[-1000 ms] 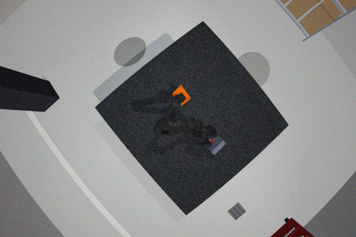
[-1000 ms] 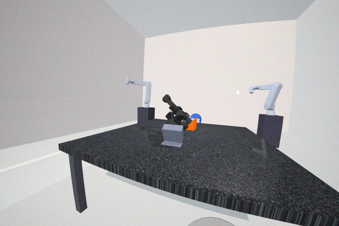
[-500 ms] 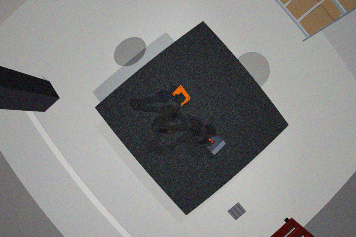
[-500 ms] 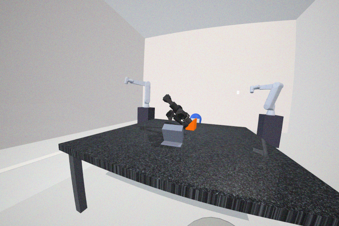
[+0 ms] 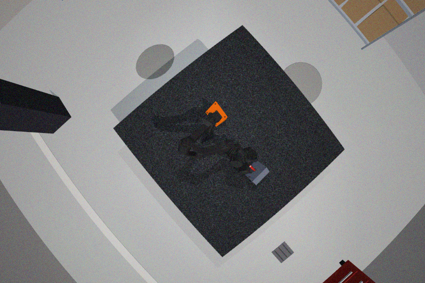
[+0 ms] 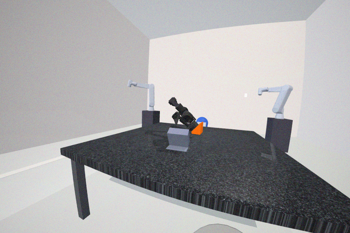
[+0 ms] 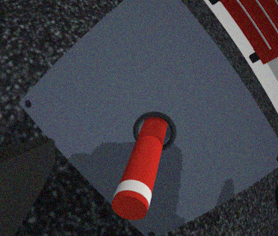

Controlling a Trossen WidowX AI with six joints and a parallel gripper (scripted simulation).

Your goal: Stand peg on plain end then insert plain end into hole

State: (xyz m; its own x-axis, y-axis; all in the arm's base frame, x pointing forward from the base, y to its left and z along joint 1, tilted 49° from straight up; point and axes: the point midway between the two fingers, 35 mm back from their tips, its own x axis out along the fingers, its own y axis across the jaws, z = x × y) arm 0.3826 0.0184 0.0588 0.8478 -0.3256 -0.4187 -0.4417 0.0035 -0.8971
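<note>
Right now the red peg is 10 mm ahead of my gripper tip and 20 mm below it. Round my gripper tip: sloped panel 60 mm ahead, 10 mm to the left, 50 mm below.
</note>
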